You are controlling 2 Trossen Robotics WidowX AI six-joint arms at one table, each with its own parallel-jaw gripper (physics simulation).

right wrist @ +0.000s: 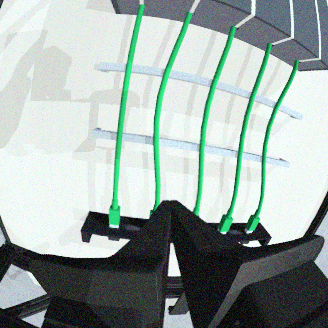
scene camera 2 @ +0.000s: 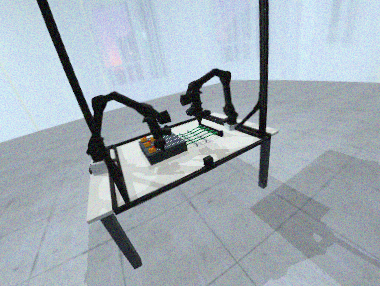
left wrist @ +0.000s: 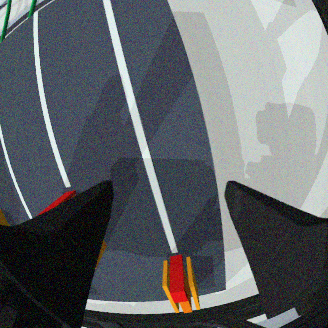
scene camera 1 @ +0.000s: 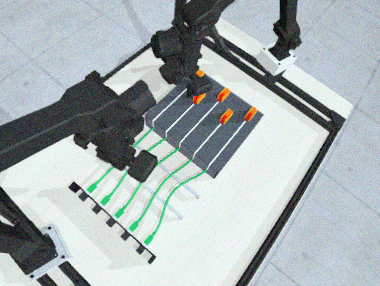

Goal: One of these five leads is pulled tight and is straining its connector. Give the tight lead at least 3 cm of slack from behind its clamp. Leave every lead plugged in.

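Places are measured from the left arm's base along level axes (x up, y back, z right), in centimetres.
Pixels of known places: left gripper, fingertip midpoint: (scene camera 2: pixel 163 148) (left wrist: pixel 170 188) (scene camera 1: pixel 182 90); right gripper, fingertip midpoint: (right wrist: pixel 168 206) (scene camera 2: pixel 200 123) (scene camera 1: pixel 120 165); left arm's base, link origin: (scene camera 2: pixel 99 159) (scene camera 1: pixel 279 52); right arm's base, link origin: (scene camera 2: pixel 232 123) (scene camera 1: pixel 41 251).
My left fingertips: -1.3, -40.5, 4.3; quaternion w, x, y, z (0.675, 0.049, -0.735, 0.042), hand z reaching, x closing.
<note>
Ahead of a thing's pixels: the offset from my left fingertips to its middle, as dx, dy, dz. "*": to the spot under its first point.
Five green leads run from a black connector strip (scene camera 1: pixel 111 221) (right wrist: pixel 92 225) to a slate board (scene camera 1: pixel 220 137) (right wrist: pixel 220 15), continuing as white lines to orange-red clamps. The lead farthest left in the right wrist view (right wrist: pixel 122 115) is nearly straight; the others bend. Its green connector {* -3.3, -37.5, -12.2} (right wrist: pixel 114 216) (scene camera 1: pixel 92 188) is at the strip. Its clamp {* +2.5, +4.8, +0.7} (left wrist: pixel 177 280) (scene camera 1: pixel 200 73) is at the board's end. My left gripper (left wrist: pixel 170 188) is open above the board, its fingers either side of that lead's white line. My right gripper (right wrist: pixel 168 206) is shut and empty above the strip side.
Two pale bars (right wrist: pixel 195 79) (right wrist: pixel 185 144) lie across beneath the green leads. Another clamp {+1.8, +1.1, -5.9} (left wrist: pixel 57 202) is partly behind a left gripper finger. Other clamps (scene camera 1: pixel 223 95) (scene camera 1: pixel 226 116) (scene camera 1: pixel 250 114) stand on the board. A black frame edges the table.
</note>
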